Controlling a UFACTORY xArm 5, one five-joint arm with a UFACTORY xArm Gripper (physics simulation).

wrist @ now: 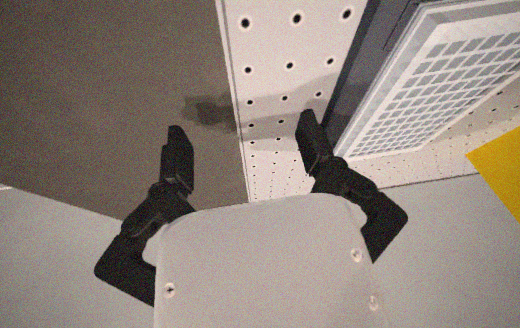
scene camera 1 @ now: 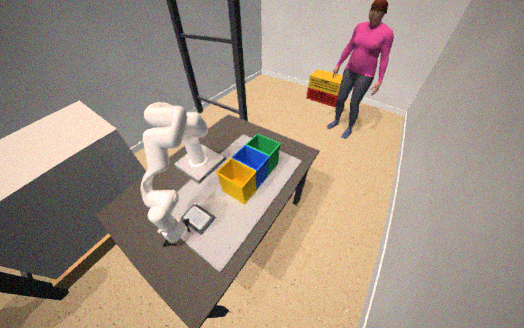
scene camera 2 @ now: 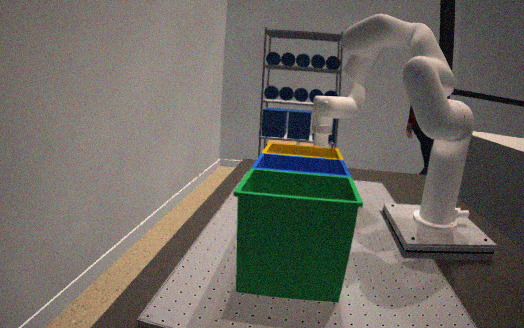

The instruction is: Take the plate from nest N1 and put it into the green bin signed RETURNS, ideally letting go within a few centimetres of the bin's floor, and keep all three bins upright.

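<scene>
The white gridded plate (scene camera 1: pixel 198 217) (wrist: pixel 435 90) lies in a dark nest (wrist: pixel 356 57) on the pale perforated board. The nest's label is not readable. My gripper (scene camera 1: pixel 178 235) (wrist: pixel 243 129) is open and empty, above the board's edge on the outer side of the nest. In the wrist view one finger is beside the nest's near edge and the other is over the brown table. The yellow bin hides the fingers in scene camera 2. The green bin (scene camera 1: pixel 274 161) (scene camera 2: pixel 295 245) stands upright at the row's far end from the nest; no RETURNS sign is readable.
The blue bin (scene camera 1: pixel 262 176) (scene camera 2: pixel 300 164) and the yellow bin (scene camera 1: pixel 237 190) (scene camera 2: pixel 303 150) (wrist: pixel 500 170) stand upright in the same row, the yellow one nearest the nest. The arm's base plate (scene camera 2: pixel 450 247) is beside the row. A person (scene camera 1: pixel 367 50) stands beyond the table.
</scene>
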